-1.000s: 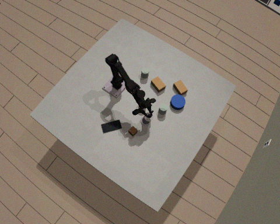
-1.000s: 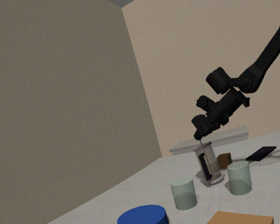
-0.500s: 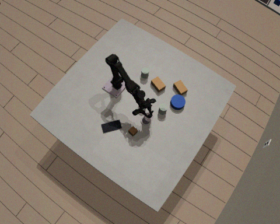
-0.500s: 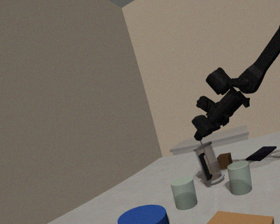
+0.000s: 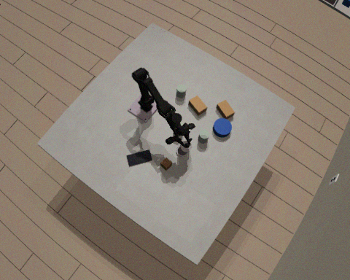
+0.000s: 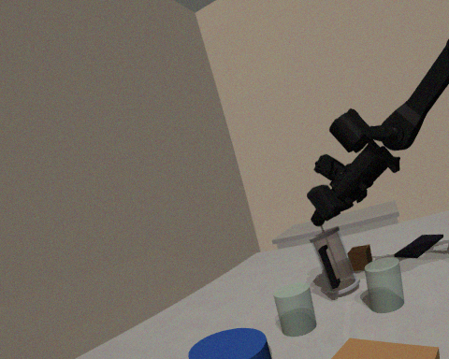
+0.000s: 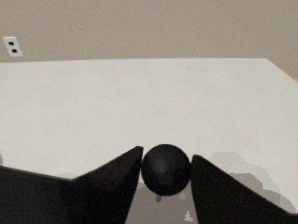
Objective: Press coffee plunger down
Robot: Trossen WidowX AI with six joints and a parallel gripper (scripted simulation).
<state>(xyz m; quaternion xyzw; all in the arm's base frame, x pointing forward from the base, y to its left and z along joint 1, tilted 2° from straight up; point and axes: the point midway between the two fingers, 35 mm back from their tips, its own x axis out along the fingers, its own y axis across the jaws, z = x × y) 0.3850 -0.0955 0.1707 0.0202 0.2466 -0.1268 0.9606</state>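
Right now the coffee press is 2 cm behind my gripper tip, 2 cm to the left of it and 8 cm below it. Round my gripper tip: flat black slab: 22 cm behind, 19 cm to the right, 17 cm below; then blue disc: 7 cm ahead, 30 cm to the left, 15 cm below; then orange cube: 6 cm behind, 13 cm to the right, 15 cm below.
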